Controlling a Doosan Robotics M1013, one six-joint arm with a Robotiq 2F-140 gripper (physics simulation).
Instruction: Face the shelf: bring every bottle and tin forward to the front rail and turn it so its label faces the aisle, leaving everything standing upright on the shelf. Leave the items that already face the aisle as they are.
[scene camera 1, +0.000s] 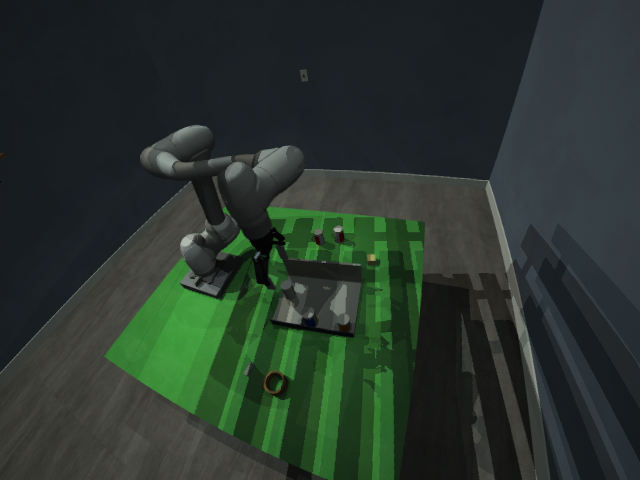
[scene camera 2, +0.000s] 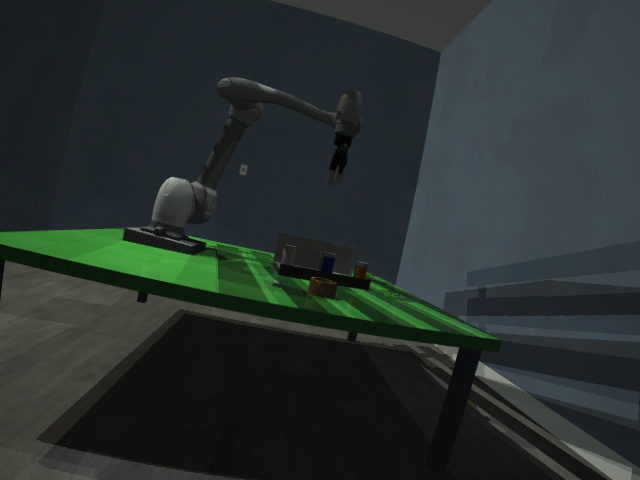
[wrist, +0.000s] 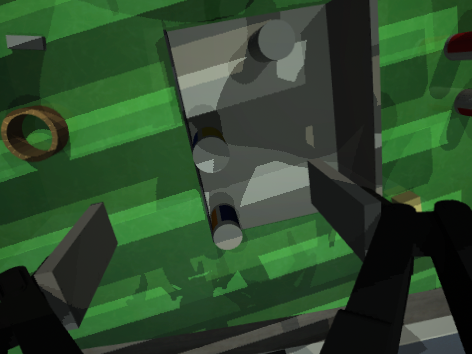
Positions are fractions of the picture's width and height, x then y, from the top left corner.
My gripper (scene camera 1: 0.44, 0.57): 0.88 m from the lens. A grey shelf tray (scene camera 1: 0.51, 0.62): 1.25 m from the lens.
